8 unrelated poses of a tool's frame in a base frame.
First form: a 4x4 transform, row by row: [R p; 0 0 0 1], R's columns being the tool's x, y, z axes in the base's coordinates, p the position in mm. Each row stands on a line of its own.
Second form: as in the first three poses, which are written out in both.
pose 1, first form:
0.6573 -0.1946 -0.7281 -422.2
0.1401 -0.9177 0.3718 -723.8
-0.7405 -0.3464 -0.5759 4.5
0 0 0 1
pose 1, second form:
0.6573 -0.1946 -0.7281 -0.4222
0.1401 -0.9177 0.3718 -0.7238
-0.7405 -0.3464 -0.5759 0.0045
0 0 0 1

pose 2, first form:
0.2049 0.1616 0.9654 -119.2
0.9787 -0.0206 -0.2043 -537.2
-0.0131 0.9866 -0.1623 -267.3
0 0 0 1
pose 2, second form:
0.2049 0.1616 0.9654 -0.1192
0.9787 -0.0206 -0.2043 -0.5372
-0.0131 0.9866 -0.1623 -0.2673
0 0 0 1

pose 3, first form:
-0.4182 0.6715 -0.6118 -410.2
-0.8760 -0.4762 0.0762 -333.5
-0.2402 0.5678 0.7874 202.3
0 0 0 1
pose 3, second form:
-0.4182 0.6715 -0.6118 -0.4102
-0.8760 -0.4762 0.0762 -0.3335
-0.2402 0.5678 0.7874 0.2023
0 0 0 1

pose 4, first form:
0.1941 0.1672 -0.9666 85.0
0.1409 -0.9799 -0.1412 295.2
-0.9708 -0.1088 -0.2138 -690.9
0 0 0 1
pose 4, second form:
0.1941 0.1672 -0.9666 0.0850
0.1409 -0.9799 -0.1412 0.2952
-0.9708 -0.1088 -0.2138 -0.6909
0 0 0 1

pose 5, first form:
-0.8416 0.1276 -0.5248 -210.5
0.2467 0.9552 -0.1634 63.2
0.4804 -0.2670 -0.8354 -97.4
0 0 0 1
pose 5, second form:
-0.8416 0.1276 -0.5248 -0.2105
0.2467 0.9552 -0.1634 0.0632
0.4804 -0.2670 -0.8354 -0.0974
0 0 0 1

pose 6, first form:
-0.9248 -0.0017 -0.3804 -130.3
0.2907 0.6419 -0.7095 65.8
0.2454 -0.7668 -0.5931 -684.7
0 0 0 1
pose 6, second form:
-0.9248 -0.0017 -0.3804 -0.1303
0.2907 0.6419 -0.7095 0.0658
0.2454 -0.7668 -0.5931 -0.6847
0 0 0 1

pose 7, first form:
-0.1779 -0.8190 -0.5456 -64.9
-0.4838 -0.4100 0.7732 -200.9
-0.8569 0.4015 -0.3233 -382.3
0 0 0 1
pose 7, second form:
-0.1779 -0.8190 -0.5456 -0.0649
-0.4838 -0.4100 0.7732 -0.2009
-0.8569 0.4015 -0.3233 -0.3823
0 0 0 1

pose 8, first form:
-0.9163 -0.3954 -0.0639 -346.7
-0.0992 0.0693 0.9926 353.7
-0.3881 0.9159 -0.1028 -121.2
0 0 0 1
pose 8, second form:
-0.9163 -0.3954 -0.0639 -0.3467
-0.0992 0.0693 0.9926 0.3537
-0.3881 0.9159 -0.1028 -0.1212
0 0 0 1

